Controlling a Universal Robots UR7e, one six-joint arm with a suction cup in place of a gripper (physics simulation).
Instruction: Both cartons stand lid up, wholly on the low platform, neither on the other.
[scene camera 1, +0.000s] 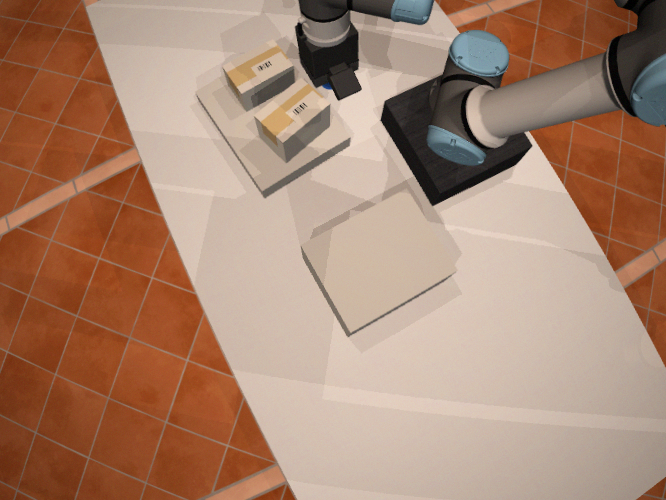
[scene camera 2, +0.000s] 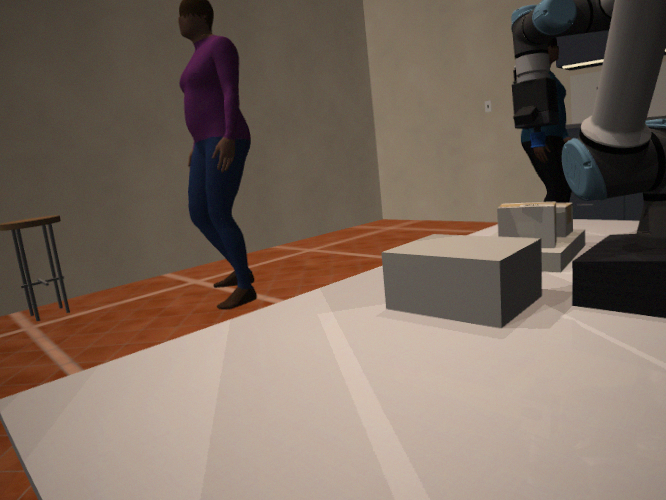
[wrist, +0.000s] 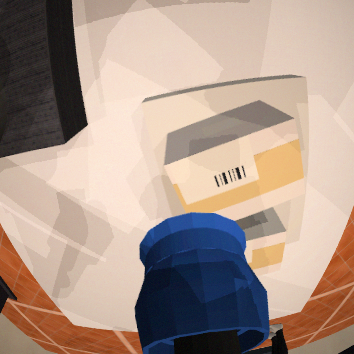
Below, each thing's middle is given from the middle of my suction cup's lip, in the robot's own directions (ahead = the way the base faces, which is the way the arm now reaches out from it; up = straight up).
Scene:
I see my suction cup 100 mm short of the low platform (scene camera 2: 555, 259), 120 mm to the left of it and 290 mm above it.

